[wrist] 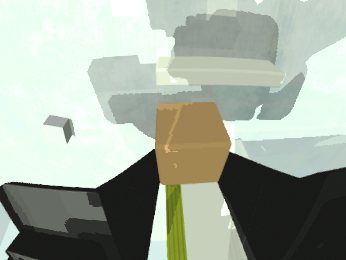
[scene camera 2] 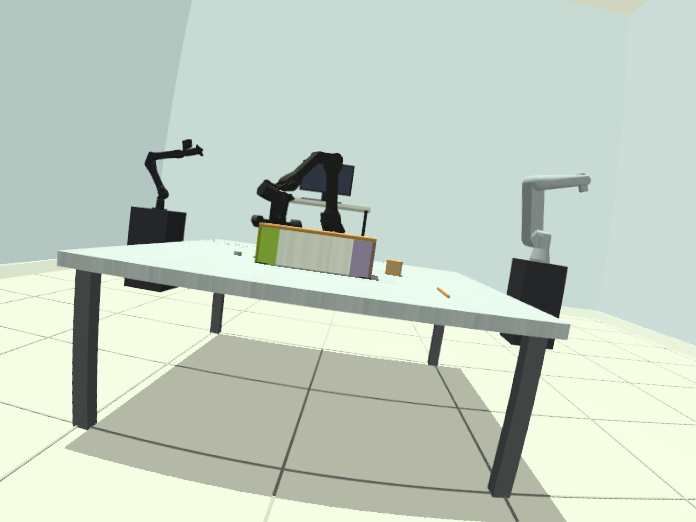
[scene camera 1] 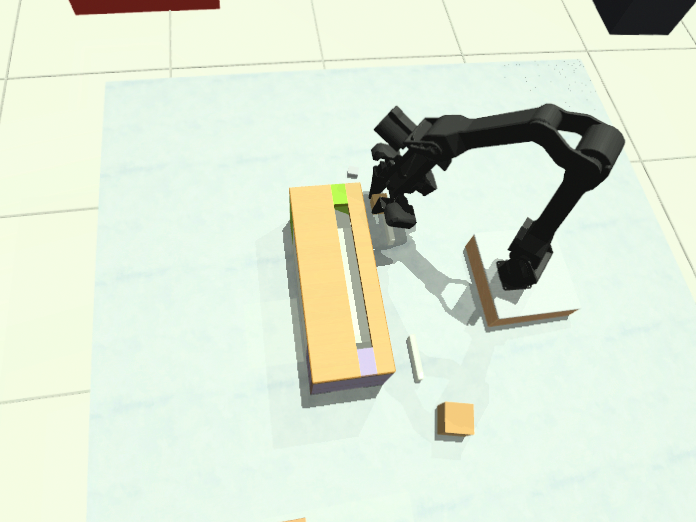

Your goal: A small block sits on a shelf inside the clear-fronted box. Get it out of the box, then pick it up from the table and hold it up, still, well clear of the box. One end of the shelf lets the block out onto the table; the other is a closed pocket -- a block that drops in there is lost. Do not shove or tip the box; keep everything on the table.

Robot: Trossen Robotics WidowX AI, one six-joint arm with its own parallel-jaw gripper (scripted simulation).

Path:
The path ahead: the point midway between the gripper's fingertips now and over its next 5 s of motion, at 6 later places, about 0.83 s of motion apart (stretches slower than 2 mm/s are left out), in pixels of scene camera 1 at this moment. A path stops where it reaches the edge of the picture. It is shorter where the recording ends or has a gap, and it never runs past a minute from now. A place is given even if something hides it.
My gripper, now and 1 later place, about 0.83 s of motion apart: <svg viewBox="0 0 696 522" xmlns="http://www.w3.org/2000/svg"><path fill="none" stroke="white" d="M371 205L385 198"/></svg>

